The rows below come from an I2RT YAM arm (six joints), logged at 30 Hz.
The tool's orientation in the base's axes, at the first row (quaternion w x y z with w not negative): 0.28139, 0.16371, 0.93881, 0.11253
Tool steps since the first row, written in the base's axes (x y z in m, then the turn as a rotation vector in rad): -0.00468, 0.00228, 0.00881, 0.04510, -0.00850, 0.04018; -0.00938, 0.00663, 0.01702, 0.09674, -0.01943, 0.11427; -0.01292, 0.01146, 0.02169, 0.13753, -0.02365, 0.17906; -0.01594, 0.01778, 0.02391, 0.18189, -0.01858, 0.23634; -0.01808, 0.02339, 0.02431, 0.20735, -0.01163, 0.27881; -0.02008, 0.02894, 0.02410, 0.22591, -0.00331, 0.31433; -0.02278, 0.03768, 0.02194, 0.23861, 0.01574, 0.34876; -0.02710, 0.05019, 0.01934, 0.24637, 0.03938, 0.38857; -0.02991, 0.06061, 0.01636, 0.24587, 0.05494, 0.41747
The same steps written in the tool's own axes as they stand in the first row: 0.00020, 0.00363, -0.00957, -0.05844, 0.01537, -0.00832; 0.00148, 0.00898, -0.01841, -0.13960, 0.04038, -0.04092; 0.00377, 0.01398, -0.02364, -0.20515, 0.06611, -0.07126; 0.00740, 0.01974, -0.02641, -0.26638, 0.09899, -0.09234; 0.01097, 0.02451, -0.02728, -0.30474, 0.12449, -0.11179; 0.01471, 0.02907, -0.02757, -0.33374, 0.14746, -0.12931; 0.02114, 0.03580, -0.02630, -0.35361, 0.17855, -0.14796; 0.03046, 0.04548, -0.02512, -0.37053, 0.21430, -0.17326; 0.03800, 0.05349, -0.02304, -0.37857, 0.23728, -0.19528
